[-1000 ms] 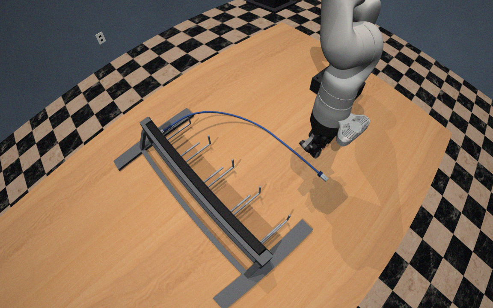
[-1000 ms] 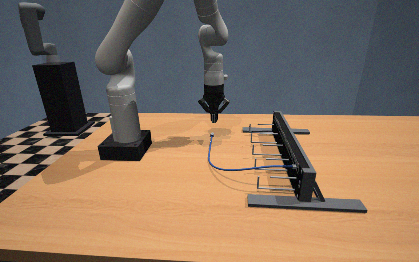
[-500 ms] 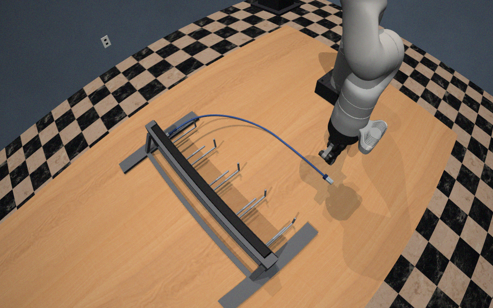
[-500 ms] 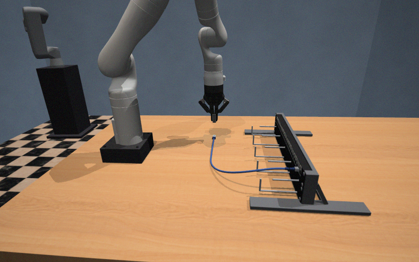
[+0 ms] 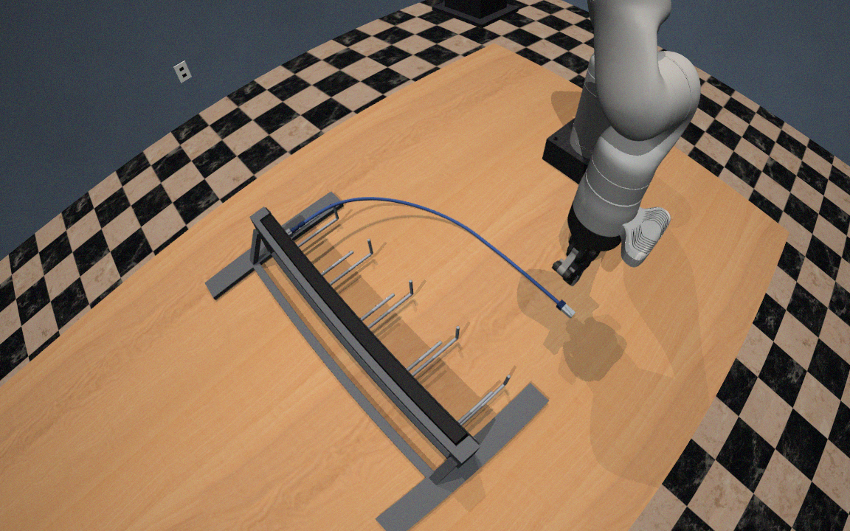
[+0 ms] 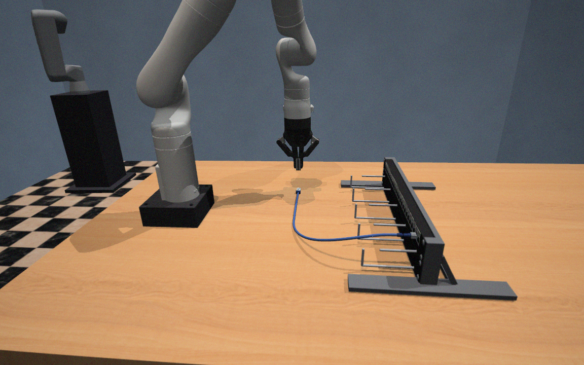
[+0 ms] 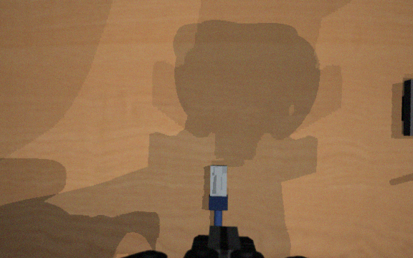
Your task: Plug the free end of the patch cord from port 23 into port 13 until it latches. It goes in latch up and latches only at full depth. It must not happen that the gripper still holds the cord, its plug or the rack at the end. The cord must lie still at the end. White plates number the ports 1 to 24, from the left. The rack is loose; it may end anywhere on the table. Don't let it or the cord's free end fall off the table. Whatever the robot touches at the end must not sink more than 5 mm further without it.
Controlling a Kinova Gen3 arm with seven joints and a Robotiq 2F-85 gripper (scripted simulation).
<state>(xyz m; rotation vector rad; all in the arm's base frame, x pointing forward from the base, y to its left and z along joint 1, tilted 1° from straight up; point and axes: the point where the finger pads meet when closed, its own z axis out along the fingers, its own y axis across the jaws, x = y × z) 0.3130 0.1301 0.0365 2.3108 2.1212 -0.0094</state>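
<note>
Right now the plug is 20 mm to the left of my hand and 90 mm below it.
</note>
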